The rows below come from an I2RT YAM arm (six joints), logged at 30 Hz.
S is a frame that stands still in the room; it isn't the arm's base.
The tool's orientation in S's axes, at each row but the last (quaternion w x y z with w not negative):
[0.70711, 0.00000, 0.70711, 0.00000]
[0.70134, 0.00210, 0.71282, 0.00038]
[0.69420, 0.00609, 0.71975, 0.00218]
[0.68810, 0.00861, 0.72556, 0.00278]
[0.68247, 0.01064, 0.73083, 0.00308]
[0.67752, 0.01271, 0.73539, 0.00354]
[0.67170, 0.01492, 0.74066, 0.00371]
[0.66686, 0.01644, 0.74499, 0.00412]
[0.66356, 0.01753, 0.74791, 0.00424]
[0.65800, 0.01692, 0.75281, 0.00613]
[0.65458, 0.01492, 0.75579, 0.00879]
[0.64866, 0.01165, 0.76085, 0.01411]
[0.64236, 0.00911, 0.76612, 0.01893]
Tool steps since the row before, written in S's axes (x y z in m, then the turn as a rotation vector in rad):
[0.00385, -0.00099, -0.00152, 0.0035, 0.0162, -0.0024]
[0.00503, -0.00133, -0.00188, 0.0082, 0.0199, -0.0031]
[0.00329, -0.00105, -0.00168, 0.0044, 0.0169, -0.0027]
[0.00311, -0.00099, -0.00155, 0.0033, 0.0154, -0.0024]
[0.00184, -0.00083, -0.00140, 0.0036, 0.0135, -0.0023]
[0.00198, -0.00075, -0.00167, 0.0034, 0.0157, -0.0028]
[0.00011, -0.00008, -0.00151, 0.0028, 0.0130, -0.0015]
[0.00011, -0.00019, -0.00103, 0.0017, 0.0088, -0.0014]
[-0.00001, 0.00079, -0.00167, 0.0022, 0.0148, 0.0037]
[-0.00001, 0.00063, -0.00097, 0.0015, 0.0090, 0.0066]
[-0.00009, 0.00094, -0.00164, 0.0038, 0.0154, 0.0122]
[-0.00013, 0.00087, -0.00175, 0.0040, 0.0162, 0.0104]
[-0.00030, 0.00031, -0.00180, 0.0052, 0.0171, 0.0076]
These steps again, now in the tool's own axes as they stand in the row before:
[0.00152, -0.00099, 0.00385, 0.0024, 0.0162, 0.0035]
[0.00179, -0.00132, 0.00506, 0.0030, 0.0199, 0.0082]
[0.00155, -0.00105, 0.00335, 0.0027, 0.0169, 0.0044]
[0.00137, -0.00099, 0.00320, 0.0025, 0.0154, 0.0033]
[0.00125, -0.00084, 0.00194, 0.0023, 0.0135, 0.0036]
[0.00148, -0.00076, 0.00212, 0.0029, 0.0157, 0.0034]
[0.00149, -0.00012, 0.00026, 0.0016, 0.0130, 0.0027]
[0.00101, -0.00022, 0.00023, 0.0015, 0.0088, 0.0017]
[0.00168, 0.00074, 0.00018, -0.0035, 0.0149, 0.0015]
[0.00098, 0.00060, 0.00011, -0.0064, 0.0092, 0.0005]
[0.00167, 0.00088, 0.00014, -0.0121, 0.0158, 0.0019]
[0.00178, 0.00081, 0.00015, -0.0103, 0.0166, 0.0024]
[0.00184, 0.00024, 0.00002, -0.0077, 0.0173, 0.0041]

